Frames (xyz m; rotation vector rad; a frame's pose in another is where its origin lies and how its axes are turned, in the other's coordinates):
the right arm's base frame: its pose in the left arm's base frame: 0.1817 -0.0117 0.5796 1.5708 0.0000 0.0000
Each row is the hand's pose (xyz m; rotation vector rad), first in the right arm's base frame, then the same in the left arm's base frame.
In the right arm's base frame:
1: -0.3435 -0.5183 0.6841 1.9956 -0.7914 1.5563
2: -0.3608 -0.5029 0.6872 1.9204 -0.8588 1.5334
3: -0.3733 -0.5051 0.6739 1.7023 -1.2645 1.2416
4: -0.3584 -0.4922 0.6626 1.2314 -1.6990 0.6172
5: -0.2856 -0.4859 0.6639 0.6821 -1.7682 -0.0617
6: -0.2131 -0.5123 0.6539 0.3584 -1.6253 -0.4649
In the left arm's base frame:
1: -0.1618 -0.6958 0.0613 -1.7861 1.5773 -0.5139
2: -0.1791 -0.6989 0.0767 -1.8206 1.6506 -0.4655
3: -0.1916 -0.6856 0.0745 -1.9281 1.8747 0.0171
4: -0.1767 -0.6743 0.0874 -2.0929 2.0521 0.9585
5: -0.1039 -0.6756 0.0937 1.7250 -1.4405 -1.5447
6: -0.0314 -0.6656 0.0673 1.4800 -0.9364 -1.6867

